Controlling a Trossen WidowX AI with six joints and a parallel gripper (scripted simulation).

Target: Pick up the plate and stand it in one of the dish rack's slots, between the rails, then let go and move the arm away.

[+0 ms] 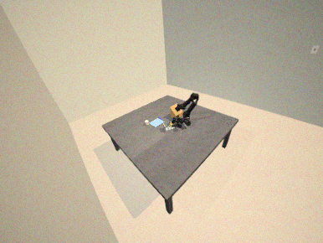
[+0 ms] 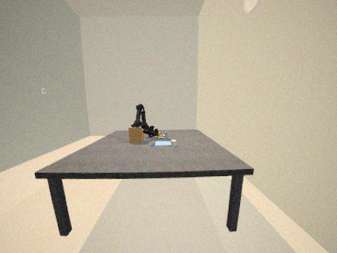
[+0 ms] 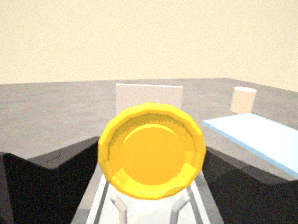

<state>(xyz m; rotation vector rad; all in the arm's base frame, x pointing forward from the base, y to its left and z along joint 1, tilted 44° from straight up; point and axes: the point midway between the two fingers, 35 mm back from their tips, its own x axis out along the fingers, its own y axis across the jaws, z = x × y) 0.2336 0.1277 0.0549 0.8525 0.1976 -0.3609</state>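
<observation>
Right now my gripper tip is 1 cm past the yellow plate. Round my gripper tip: white cup 14 cm ahead, 29 cm to the right, 3 cm below; then wire dish rack 2 cm ahead, 1 cm to the right, 3 cm below; then blue utensil 7 cm behind, 26 cm to the right, 5 cm below.
</observation>
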